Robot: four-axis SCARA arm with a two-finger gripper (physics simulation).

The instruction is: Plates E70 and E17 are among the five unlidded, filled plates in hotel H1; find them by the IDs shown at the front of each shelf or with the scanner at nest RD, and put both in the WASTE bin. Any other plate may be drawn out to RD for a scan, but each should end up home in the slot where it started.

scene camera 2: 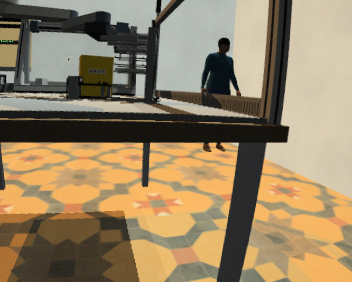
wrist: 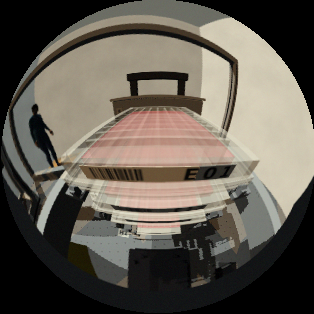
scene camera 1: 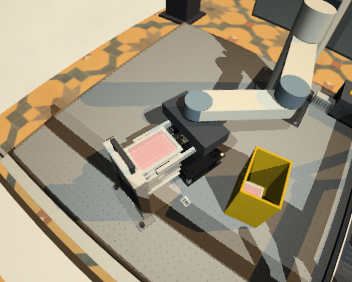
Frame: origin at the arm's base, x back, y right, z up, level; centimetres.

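Seen in the pictures: gripper, fingertip midpoint: (scene camera 2: pixel 139 41) (wrist: pixel 158 131) (scene camera 1: pixel 144 157).
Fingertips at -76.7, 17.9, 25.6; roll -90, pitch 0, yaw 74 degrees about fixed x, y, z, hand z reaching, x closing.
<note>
A point is followed by its place in that frame, as x, y, z.
Hotel H1 (scene camera 1: pixel 141 192) {-84.2, 12.7, 24.5} (scene camera 2: pixel 150 65) {-80.3, 26.2, 15.2} (wrist: pixel 120 106) {-82.2, 13.5, 28.4} holds a stack of filled pink plates. The top plate (scene camera 1: pixel 152 149) {-74.7, 16.9, 27.9} (wrist: pixel 157 135) lies level in its shelf, and a label (wrist: pixel 157 173) reading E01 is at its front in the wrist view. Lower plates show beneath it; their IDs are not readable. My gripper (scene camera 1: pixel 164 149) is at the hotel's open side, with its fingers closed along both sides of the top plate; the fingers are hard to make out in the wrist view. The yellow WASTE bin (scene camera 1: pixel 249 212) {-66.5, -12.7, 11.0} (scene camera 2: pixel 96 82) {-59.6, -5.1, 8.2} has a pink plate (scene camera 1: pixel 253 189) {-54.5, -10.9, 2.9} inside.
Nest RD (scene camera 1: pixel 201 169) {-61.3, 7.6, 7.3} (wrist: pixel 160 267) {-61.3, 13.7, 7.3} stands in front of the hotel, partly under the gripper body. A small H1 tag (scene camera 1: pixel 185 201) {-71.8, 6.2, 1.3} lies on the table between hotel and bin. A person (scene camera 2: pixel 218 72) (wrist: pixel 41 132) stands beyond the table rail.
</note>
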